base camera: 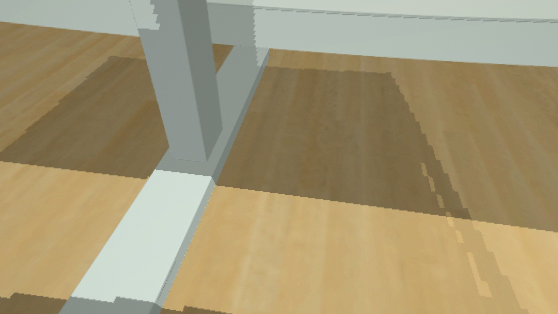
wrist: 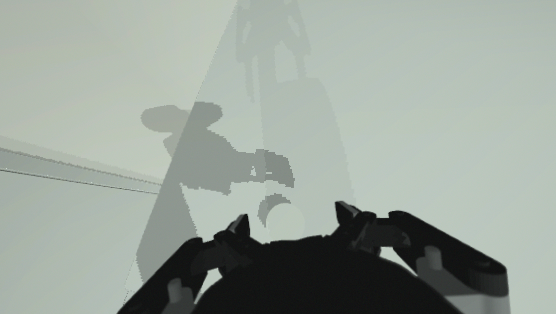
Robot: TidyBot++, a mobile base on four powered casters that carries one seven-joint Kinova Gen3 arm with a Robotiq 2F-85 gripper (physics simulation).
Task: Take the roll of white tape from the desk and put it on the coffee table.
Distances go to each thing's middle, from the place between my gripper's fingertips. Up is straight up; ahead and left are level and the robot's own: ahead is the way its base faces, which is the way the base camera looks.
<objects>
The roll of white tape (wrist: pixel 285 221) lies 60 mm below my hand, 10 mm to the left of it and 10 mm behind it.
</objects>
